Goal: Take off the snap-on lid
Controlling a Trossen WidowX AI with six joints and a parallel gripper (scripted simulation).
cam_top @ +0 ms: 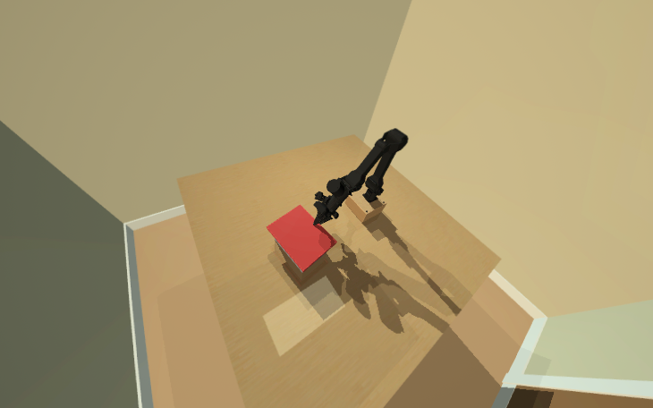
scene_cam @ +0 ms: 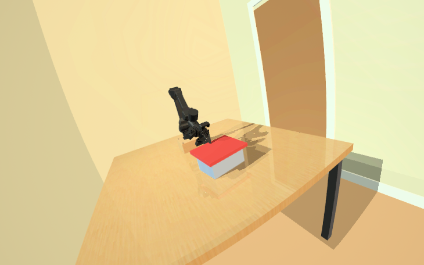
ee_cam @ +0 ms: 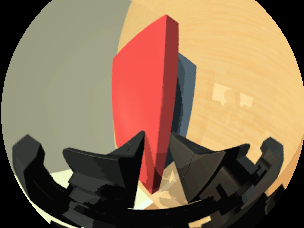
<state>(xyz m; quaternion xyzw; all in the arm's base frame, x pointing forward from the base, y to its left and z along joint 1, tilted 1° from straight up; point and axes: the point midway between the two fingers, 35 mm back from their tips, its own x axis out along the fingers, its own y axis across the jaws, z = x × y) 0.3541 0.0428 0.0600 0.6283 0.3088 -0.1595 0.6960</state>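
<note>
The red lid is 80 mm ahead of my gripper tip and 20 mm to the left of it. Also, from my gripper tip: grey storage box: 80 mm ahead, 20 mm to the left, 60 mm below.
</note>
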